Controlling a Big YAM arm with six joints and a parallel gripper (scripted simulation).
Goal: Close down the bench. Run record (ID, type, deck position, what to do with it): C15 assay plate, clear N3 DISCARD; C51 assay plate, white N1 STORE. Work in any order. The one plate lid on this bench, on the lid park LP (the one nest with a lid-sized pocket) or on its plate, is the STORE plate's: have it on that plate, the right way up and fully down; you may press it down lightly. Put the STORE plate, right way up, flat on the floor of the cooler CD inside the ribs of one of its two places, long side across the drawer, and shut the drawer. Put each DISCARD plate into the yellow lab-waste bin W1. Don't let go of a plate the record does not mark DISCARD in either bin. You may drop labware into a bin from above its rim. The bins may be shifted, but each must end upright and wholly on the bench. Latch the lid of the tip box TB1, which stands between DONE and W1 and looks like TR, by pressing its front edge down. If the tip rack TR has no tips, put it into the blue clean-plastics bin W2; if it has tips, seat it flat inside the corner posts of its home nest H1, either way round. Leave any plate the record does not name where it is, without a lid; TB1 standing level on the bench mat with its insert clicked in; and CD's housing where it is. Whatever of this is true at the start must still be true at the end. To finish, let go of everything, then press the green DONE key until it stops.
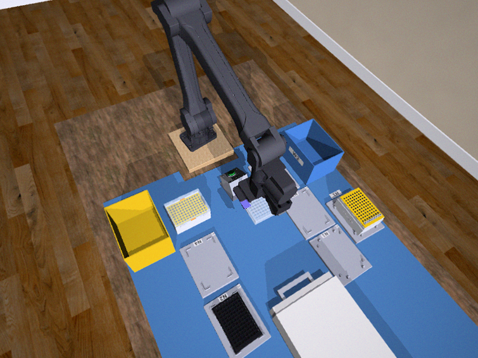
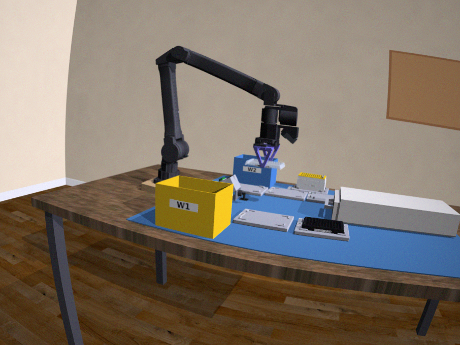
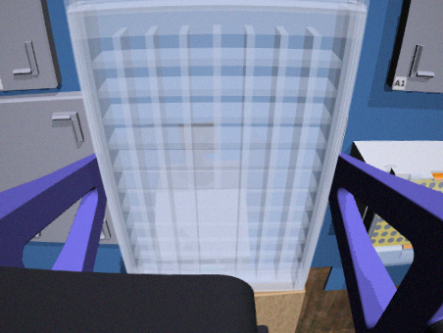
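Right now the tip box lid is 160 mm to the right of my hand, 140 mm behind it and 90 mm below it. From my hand the other things lie so: N3 label (180 mm to the left, 140 mm below, 20 mm ahead); clear assay plate (right at my hand); green DONE key (160 mm behind, 80 mm below, 30 mm to the left).
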